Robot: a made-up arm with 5 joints.
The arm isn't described. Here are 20 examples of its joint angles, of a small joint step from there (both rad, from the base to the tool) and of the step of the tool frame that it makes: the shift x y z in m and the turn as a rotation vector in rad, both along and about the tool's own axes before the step.
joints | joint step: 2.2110 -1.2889 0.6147 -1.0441 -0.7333 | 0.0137 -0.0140 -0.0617 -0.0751 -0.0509
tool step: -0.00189 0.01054 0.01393 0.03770 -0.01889 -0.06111
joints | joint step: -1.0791 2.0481 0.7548 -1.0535 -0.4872 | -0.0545 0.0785 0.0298 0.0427 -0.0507
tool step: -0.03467 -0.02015 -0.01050 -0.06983 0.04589 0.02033
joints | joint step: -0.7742 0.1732 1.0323 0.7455 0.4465 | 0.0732 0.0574 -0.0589 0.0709 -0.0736
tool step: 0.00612 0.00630 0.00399 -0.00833 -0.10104 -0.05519
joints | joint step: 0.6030 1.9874 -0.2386 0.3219 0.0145 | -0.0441 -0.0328 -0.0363 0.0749 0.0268
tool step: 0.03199 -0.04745 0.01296 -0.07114 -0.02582 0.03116
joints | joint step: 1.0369 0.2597 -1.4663 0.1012 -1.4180 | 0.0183 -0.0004 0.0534 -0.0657 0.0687
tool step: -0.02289 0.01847 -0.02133 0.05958 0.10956 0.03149
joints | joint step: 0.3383 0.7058 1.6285 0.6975 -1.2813 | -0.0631 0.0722 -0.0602 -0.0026 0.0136
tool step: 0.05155 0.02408 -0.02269 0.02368 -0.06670 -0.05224
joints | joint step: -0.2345 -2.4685 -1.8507 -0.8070 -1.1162 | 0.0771 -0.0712 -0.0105 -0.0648 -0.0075
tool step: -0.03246 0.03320 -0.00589 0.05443 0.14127 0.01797
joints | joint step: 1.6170 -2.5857 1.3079 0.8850 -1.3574 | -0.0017 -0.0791 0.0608 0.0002 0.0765
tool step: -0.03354 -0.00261 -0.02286 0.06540 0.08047 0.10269
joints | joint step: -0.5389 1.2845 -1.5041 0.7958 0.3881 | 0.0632 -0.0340 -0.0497 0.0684 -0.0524
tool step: 0.09747 -0.04141 0.06245 -0.05695 -0.17687 -0.04663
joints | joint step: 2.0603 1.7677 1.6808 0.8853 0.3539 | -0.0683 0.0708 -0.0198 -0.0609 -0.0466
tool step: 0.05010 0.07961 0.00816 0.06540 -0.04525 0.06380
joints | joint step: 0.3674 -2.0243 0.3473 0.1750 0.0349 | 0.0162 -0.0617 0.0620 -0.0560 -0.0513
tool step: -0.01001 -0.04921 0.02406 -0.07344 0.00856 0.01461
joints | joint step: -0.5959 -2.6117 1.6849 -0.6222 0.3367 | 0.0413 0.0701 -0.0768 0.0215 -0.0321
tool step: 0.05387 0.02306 0.01059 -0.03508 -0.06687 0.08450
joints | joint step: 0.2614 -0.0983 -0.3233 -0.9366 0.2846 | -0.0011 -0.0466 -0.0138 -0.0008 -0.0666
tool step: 0.03835 -0.01197 0.04115 -0.06044 -0.07849 0.02618
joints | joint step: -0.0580 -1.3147 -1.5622 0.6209 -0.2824 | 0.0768 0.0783 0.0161 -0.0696 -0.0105
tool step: -0.03702 -0.04041 0.01955 -0.01868 0.09601 0.03653
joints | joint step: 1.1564 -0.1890 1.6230 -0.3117 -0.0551 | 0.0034 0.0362 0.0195 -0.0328 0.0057
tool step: -0.01716 0.02949 -0.01191 0.02699 0.04090 0.02377
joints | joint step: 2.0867 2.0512 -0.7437 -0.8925 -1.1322 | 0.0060 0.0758 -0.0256 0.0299 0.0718
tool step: -0.04710 0.00193 -0.01614 0.02622 0.07398 -0.04913
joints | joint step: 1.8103 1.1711 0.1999 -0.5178 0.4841 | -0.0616 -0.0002 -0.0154 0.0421 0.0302
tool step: -0.00973 -0.02261 -0.01059 -0.04124 0.05170 0.00951
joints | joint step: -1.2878 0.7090 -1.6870 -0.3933 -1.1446 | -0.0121 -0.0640 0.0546 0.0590 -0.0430
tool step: 0.02633 0.01679 -0.00676 0.01820 -0.06675 0.08842
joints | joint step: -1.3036 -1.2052 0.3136 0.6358 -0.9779 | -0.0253 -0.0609 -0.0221 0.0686 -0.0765
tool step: 0.06977 -0.04976 0.01416 -0.11372 -0.16677 0.01603
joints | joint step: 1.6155 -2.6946 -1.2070 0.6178 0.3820 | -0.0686 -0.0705 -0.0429 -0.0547 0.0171
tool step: 0.06010 0.00920 0.00832 0.02846 -0.06609 -0.02466
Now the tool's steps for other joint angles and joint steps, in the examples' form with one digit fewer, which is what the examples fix.
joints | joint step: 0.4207 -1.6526 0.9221 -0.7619 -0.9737 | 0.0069 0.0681 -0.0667 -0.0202 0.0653
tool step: -0.0437 0.0658 -0.0246 0.1269 0.0870 -0.0173
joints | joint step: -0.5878 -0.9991 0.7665 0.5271 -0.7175 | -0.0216 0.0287 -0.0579 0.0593 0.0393
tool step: 0.0306 0.0088 -0.0085 0.0041 -0.0376 -0.0439
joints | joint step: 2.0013 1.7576 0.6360 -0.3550 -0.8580 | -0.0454 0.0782 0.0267 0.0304 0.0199
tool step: -0.0465 0.0388 -0.0131 0.0416 0.0846 0.0675
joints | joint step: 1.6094 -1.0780 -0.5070 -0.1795 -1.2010 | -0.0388 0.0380 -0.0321 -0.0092 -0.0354
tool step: -0.0245 0.0169 0.0175 -0.0130 0.0087 -0.0834
